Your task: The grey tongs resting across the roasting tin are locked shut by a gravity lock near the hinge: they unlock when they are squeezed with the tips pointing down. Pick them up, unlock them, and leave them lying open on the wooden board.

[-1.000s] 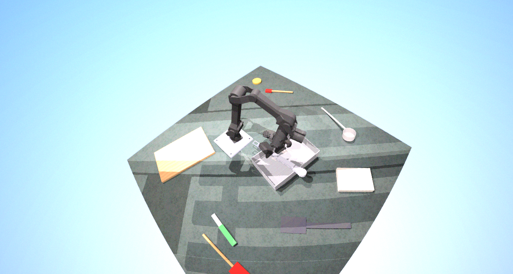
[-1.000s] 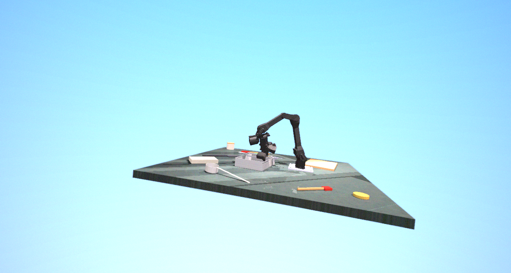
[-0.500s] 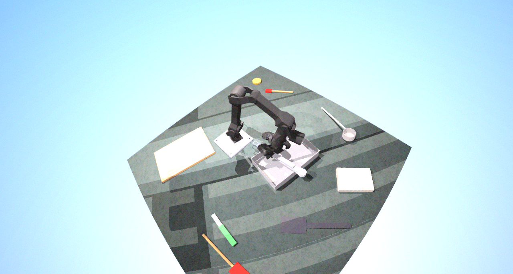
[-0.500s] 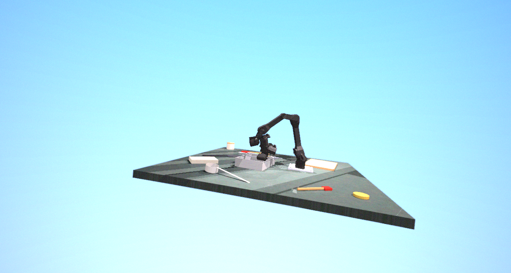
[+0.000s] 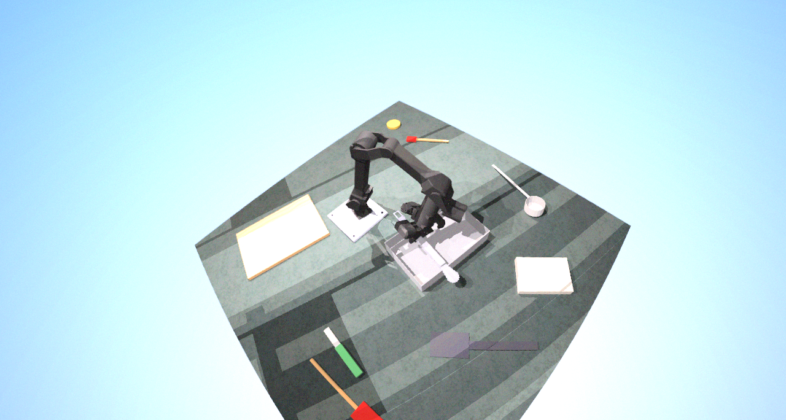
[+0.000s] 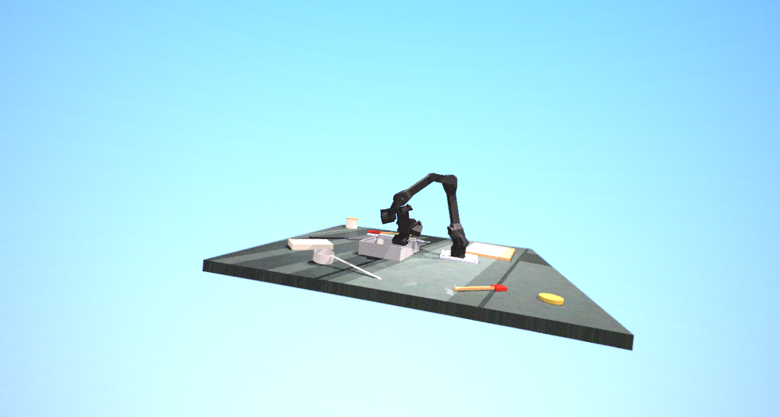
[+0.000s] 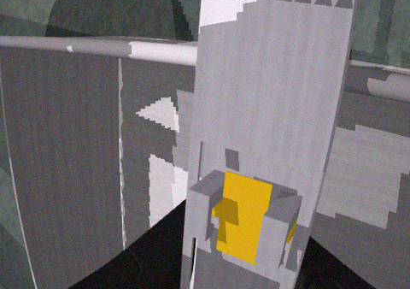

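Right now my gripper tip is 20 mm past the yellow lock piece, 20 mm to the right of it and 30 mm below it. From my gripper tip the other things lie so: dark spatula 390 mm ahead, 50 mm to the right, 30 mm below; grey roasting tin 50 mm ahead, 70 mm to the left; white block 370 mm ahead, 270 mm to the left, 20 mm below.
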